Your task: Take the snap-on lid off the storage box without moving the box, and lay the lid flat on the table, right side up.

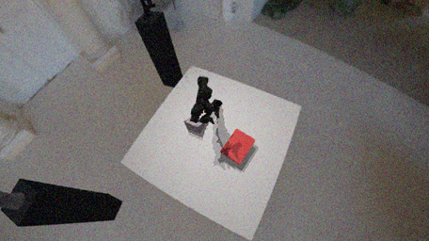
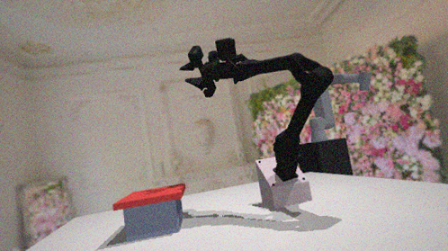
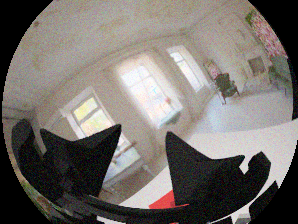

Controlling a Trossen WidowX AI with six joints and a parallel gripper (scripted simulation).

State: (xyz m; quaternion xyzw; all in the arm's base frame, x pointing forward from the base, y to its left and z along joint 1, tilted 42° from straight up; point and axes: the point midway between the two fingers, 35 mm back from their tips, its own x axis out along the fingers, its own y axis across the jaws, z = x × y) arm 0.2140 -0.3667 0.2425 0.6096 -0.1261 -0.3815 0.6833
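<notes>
The red lid is 40 cm below my gripper tip, 16 cm ahead of it and 3 cm to the left of it. From my gripper tip the other things lie so: storage box 45 cm below, 16 cm ahead, 3 cm to the left.
</notes>
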